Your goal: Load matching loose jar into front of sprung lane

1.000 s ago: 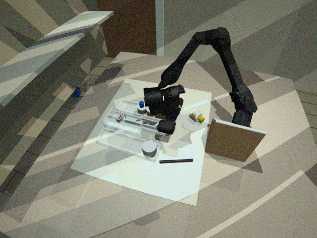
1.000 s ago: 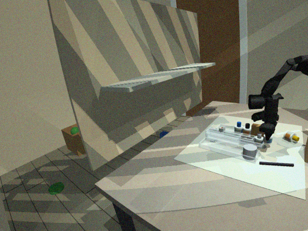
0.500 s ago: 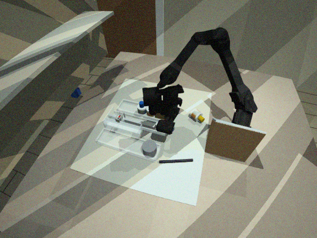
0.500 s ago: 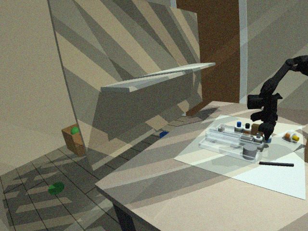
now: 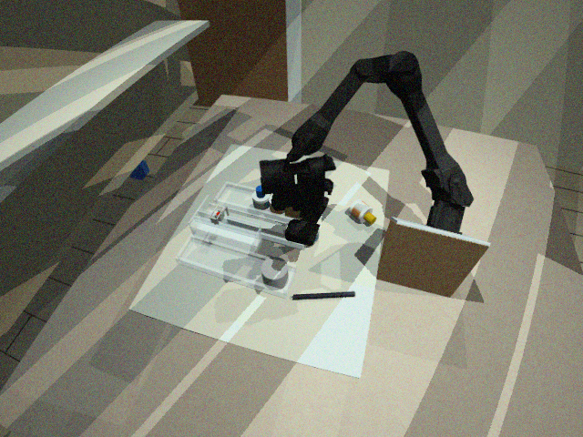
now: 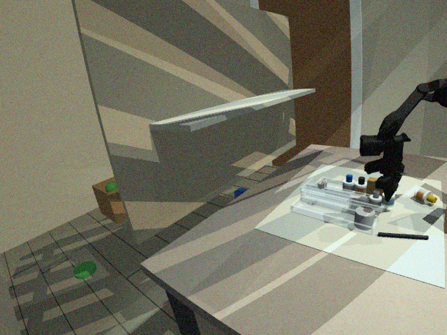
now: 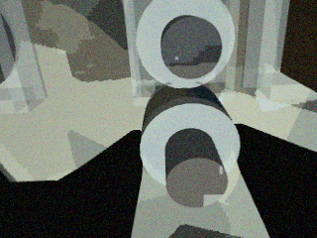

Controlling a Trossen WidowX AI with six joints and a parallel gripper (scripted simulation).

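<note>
Right now my gripper tip is 6 cm short of the grey cylinder, 12 cm to the right of it and 2 cm above it. From my gripper tip the other things lie so: black rod: 6 cm behind, 14 cm to the left, 4 cm below.
</note>
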